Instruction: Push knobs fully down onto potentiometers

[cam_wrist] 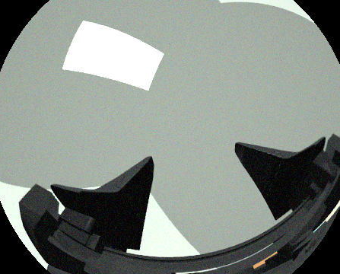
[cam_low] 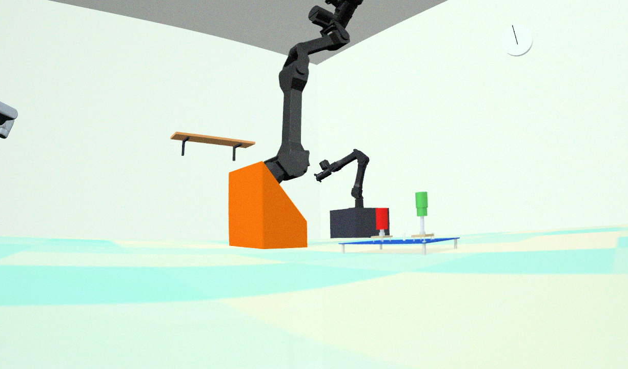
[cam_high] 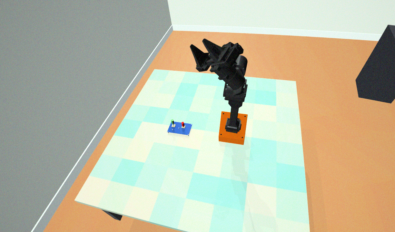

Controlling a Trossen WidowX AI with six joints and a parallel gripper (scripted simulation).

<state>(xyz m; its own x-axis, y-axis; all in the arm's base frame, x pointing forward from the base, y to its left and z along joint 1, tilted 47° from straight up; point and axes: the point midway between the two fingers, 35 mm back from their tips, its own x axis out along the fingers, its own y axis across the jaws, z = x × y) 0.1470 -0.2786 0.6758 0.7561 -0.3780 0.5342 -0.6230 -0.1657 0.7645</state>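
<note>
The red knob is 280 mm ahead of my gripper tip, 250 mm to the right of it and 790 mm below it. The rest, counted from my gripper tip: green knob (350 mm ahead, 240 mm to the right, 770 mm below).
</note>
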